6 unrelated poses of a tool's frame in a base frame.
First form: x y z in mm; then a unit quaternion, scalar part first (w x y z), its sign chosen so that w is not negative.
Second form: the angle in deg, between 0 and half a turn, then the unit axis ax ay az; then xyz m. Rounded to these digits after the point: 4 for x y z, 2 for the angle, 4 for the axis.
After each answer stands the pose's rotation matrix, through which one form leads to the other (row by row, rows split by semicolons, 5 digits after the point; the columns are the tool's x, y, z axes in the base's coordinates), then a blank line. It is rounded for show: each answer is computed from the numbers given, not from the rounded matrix.
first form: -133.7 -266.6 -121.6 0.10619 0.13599 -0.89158 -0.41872
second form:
167.81 0.1368 -0.8966 -0.4211 -0.1337 -0.2666 -0.1216
-0.94046 -0.15356 -0.30323; -0.33142 0.61236 0.71776; 0.07547 0.77552 -0.62680

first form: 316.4 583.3 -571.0 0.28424 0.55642 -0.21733 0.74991
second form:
146.97 0.5804 -0.2267 0.7822 0.3164 0.5833 -0.5710
-0.21920 -0.66817 0.71099; 0.18446 -0.74395 -0.64227; 0.95808 -0.00964 0.28632

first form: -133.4 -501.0 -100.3 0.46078 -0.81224 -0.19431 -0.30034
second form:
125.13 -0.9152 -0.2189 -0.3384 -0.1334 -0.5010 -0.1003
0.74408 0.59243 0.30882; 0.03887 -0.49986 0.86524; 0.66696 -0.63180 -0.39496

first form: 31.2 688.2 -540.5 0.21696 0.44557 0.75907 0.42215
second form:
154.94 0.4564 0.7776 0.4325 0.0312 0.6882 -0.5405
-0.50879 0.49326 0.70557; 0.85962 0.24652 0.44754; 0.04682 0.83422 -0.54944

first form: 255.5 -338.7 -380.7 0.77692 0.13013 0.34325 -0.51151
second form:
78.04 0.2067 0.5452 -0.8124 0.2555 -0.3387 -0.3807
0.24108 0.88414 0.40023; -0.70547 0.44285 -0.55335; -0.66648 -0.14895 0.73049

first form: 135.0 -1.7 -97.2 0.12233 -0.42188 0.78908 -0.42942
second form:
165.95 -0.4251 0.7951 -0.4327 0.1350 -0.0017 -0.0972
-0.61410 -0.56073 0.55539; -0.77086 0.27523 -0.57448; 0.16927 -0.78091 -0.60127

